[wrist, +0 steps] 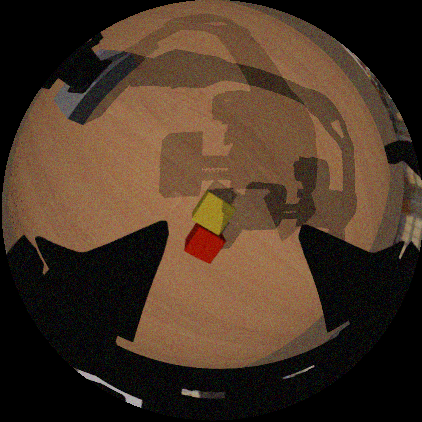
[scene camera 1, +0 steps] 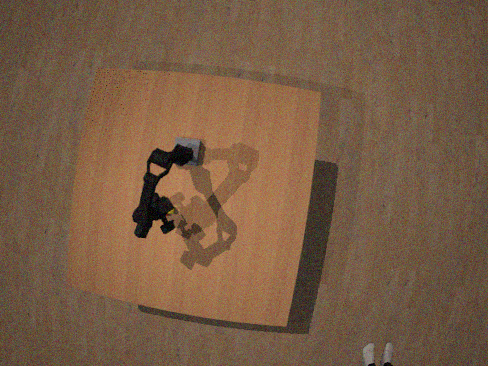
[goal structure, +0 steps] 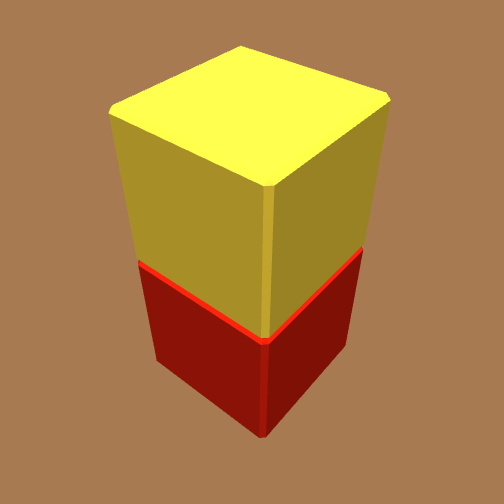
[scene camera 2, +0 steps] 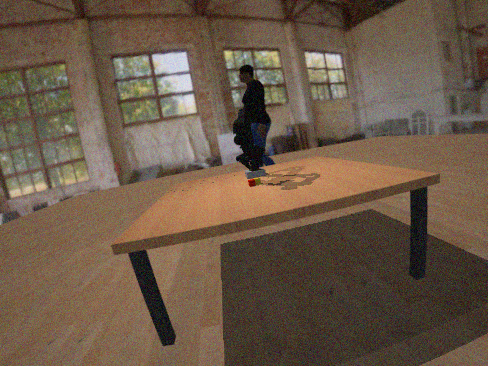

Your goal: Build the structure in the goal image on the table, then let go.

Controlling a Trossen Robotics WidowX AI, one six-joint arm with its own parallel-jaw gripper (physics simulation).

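Frame: origin at the arm's base, x ahead, y left, z up, level; centimetres.
Seen in the pictures: gripper, fingertip midpoint: point(wrist: 238, 230) point(scene camera 1: 168, 212) point(scene camera 2: 256, 168); arm's base at its link origin: point(wrist: 87, 75) point(scene camera 1: 185, 154) point(scene camera 2: 255, 170).
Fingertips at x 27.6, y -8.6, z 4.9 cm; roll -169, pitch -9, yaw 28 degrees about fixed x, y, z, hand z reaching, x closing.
Pixels of each thing's top centre, then the offset from my fingertips to it. Level surfaces: height alone.
- yellow cube at its top centre: point(wrist: 214, 214) point(scene camera 1: 170, 210) point(scene camera 2: 256, 178) dy -0.7, dx -0.4, dz -5.9 cm
- red cube at its top centre: point(wrist: 204, 246) point(scene camera 2: 251, 179) dy -4.1, dx +0.5, dz -5.9 cm
- wooden table at its surface level: dz -9.2 cm
A yellow cube point(scene camera 1: 171, 212) point(scene camera 2: 258, 181) point(wrist: 213, 212) and a red cube point(scene camera 2: 251, 183) point(wrist: 204, 244) lie side by side on the table, touching or nearly so. In scene camera 1 the red cube is hidden under the arm. My gripper point(scene camera 1: 155, 227) point(wrist: 238, 230) is open and empty above the table. In the wrist view both cubes show between the wide-set fingers, nearer the left finger. In scene camera 2 the fingers cannot be made out against the dark arm and the person behind it.
The arm's grey base point(scene camera 1: 182, 143) point(scene camera 2: 256, 174) point(wrist: 65, 102) stands on the wooden table point(scene camera 1: 260, 280) point(scene camera 2: 200, 215). Arm shadows fall across the table beside and over part of the yellow cube. A person point(scene camera 2: 255, 102) in a black top is behind the arm.
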